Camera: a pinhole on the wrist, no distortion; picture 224 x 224 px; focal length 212.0 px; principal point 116.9 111.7 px. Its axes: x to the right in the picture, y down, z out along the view. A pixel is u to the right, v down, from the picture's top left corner.
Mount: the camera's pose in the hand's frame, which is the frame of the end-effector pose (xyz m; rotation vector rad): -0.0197 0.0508 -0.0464 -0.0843 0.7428 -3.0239
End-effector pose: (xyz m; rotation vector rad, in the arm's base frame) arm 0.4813 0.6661 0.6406 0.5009 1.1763 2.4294
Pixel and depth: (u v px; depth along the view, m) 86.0 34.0 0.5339
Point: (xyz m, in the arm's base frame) 0.6546 1.0579 0.9367
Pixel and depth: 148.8 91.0 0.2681
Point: 0.6268 0.8084 0.7124
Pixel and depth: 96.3 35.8 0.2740
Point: 0.5747 0.8281 0.7935
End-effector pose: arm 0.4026 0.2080 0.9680 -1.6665 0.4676 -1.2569
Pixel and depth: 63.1 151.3 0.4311
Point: 0.6582 0.3547 1.2103
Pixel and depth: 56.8 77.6 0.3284
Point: 0.6620 0.2833 1.0571
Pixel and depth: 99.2 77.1 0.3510
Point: 0.6574 0.3462 1.0321
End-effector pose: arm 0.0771 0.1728 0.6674 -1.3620 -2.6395 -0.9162
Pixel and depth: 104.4 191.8 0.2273
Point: 0.0005 0.1802 0.5123
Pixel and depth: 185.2 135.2 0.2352
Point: 0.0990 0.1550 0.4769
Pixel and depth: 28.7 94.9 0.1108
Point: 0.0762 0.2285 0.6370
